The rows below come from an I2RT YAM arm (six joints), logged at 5 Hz.
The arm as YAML. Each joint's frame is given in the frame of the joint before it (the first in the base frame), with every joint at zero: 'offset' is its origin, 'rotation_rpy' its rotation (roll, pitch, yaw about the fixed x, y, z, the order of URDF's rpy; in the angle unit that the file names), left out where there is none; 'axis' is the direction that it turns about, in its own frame. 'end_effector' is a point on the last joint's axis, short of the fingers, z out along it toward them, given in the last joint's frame.
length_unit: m
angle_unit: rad
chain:
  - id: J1
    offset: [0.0, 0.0, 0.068]
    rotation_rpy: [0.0, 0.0, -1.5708]
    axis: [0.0, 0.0, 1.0]
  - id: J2
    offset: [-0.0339, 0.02, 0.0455]
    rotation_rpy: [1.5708, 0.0, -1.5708]
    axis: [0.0, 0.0, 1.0]
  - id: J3
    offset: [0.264, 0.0, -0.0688]
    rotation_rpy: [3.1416, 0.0, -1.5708]
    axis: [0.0, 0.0, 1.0]
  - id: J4
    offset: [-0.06, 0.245, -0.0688]
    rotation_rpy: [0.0, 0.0, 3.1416]
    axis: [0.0, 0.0, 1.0]
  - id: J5
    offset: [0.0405, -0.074, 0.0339]
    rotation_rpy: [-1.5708, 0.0, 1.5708]
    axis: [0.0, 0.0, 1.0]
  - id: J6
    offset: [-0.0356, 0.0, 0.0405]
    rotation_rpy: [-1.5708, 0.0, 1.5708]
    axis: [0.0, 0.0, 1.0]
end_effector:
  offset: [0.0, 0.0, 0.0]
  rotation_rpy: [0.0, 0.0, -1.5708]
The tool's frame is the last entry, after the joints.
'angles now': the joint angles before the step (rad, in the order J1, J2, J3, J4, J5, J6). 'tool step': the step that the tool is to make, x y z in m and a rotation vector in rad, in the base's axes. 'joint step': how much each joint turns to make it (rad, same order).
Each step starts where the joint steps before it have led.
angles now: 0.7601, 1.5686, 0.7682, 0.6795, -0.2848, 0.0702
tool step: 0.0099, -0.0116, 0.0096, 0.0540, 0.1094, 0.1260
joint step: -0.0646, -0.0171, 0.0307, -0.0576, -0.2033, 0.0953
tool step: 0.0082, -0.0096, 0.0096, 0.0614, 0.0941, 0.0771
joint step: -0.0496, -0.0077, 0.0246, -0.0113, -0.1386, 0.1068
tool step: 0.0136, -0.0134, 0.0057, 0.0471, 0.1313, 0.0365
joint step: -0.0645, 0.0071, 0.0296, -0.0192, -0.1127, 0.1322
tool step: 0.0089, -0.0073, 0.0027, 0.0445, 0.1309, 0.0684
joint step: -0.0406, 0.0187, 0.0241, 0.0060, -0.1193, 0.1374
